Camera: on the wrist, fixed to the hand. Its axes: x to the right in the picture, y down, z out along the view.
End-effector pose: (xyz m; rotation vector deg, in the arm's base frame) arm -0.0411 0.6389 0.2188 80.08 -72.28 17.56
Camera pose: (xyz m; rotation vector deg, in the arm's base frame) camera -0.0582 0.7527 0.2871 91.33 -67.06 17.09
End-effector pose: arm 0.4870 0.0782 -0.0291 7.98 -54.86 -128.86
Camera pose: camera 0.5744 -0.0199 -0.0544 14.64 -65.26 -132.04
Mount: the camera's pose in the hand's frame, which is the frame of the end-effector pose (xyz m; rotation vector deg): -0.0093 0.0798 -0.1070 7.84 -0.73 -7.53
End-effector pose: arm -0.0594 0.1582 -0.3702 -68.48 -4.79 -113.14
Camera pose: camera -0.0807 0.0637 -0.4625 -65.22 -17.53 -116.84
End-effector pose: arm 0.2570 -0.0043 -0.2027 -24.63 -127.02 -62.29
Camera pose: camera 0.3482 -0.0410 -0.1119 -13.51 -134.12 -56.91
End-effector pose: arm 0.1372 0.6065 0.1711 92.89 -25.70 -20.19
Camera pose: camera 0.1741 0.6988 0.2607 102.42 -21.96 -25.14
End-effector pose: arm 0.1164 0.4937 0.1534 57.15 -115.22 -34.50
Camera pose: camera 0.1726 0.5404 0.2655 69.78 -116.36 -31.35
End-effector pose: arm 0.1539 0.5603 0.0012 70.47 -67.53 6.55
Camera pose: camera 0.1666 0.6793 0.0611 81.76 -63.71 5.17
